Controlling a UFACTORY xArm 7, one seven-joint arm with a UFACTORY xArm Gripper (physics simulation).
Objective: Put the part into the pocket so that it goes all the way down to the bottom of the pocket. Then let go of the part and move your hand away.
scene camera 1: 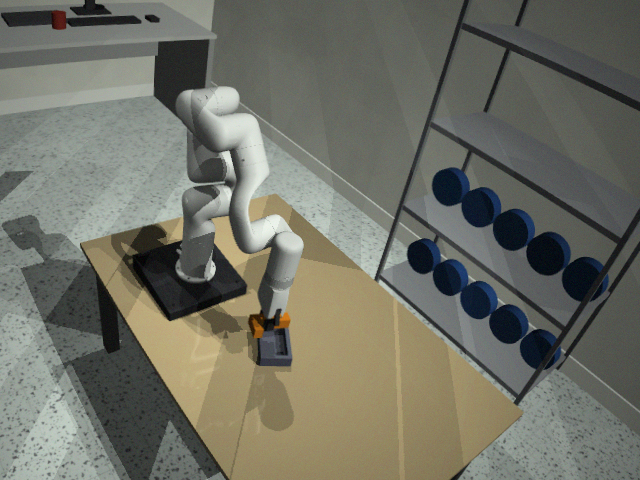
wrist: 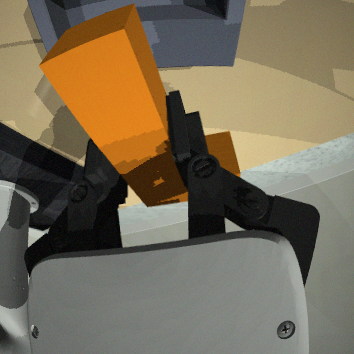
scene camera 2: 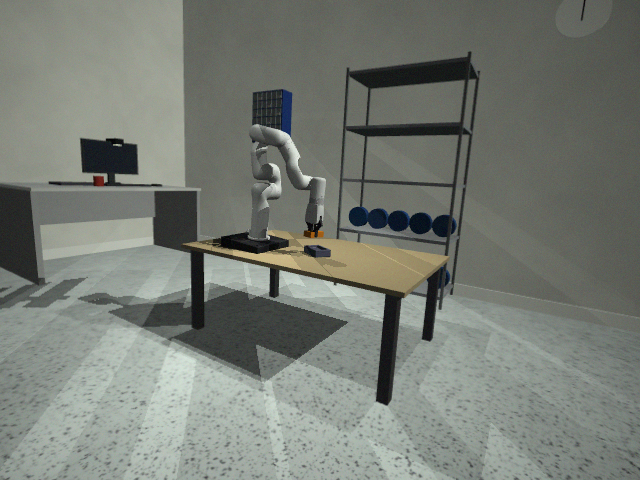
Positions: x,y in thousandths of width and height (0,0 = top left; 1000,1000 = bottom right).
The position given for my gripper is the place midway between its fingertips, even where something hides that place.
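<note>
There's a grey pocket block (scene camera 1: 429,726), and the wrist view shows the grey pocket block too (wrist: 496,114). Then there's an orange L-shaped block (wrist: 292,196), clear of everything else and carried by my gripper (scene camera 1: 415,676). The wrist view also shows my gripper (wrist: 408,335).
</note>
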